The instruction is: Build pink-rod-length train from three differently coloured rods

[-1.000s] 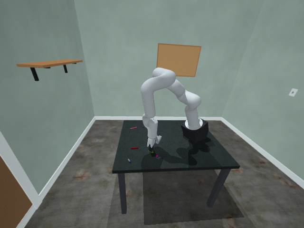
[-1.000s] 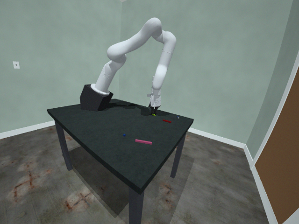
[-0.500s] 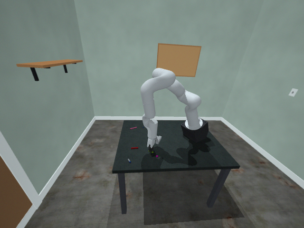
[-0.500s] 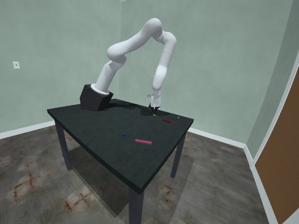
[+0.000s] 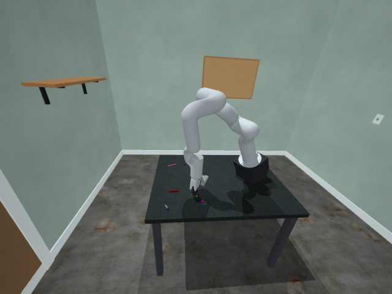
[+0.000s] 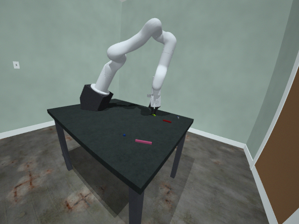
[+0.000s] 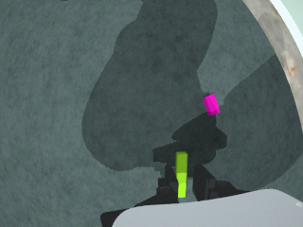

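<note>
The lime rod lies 3 cm below my hand. Also, from my hand: red rod: 16 cm ahead, 7 cm to the right, 3 cm below; grey rod: 22 cm ahead, 8 cm to the left, 3 cm below; short magenta rod: 4 cm behind, 7 cm to the left, 3 cm below.
</note>
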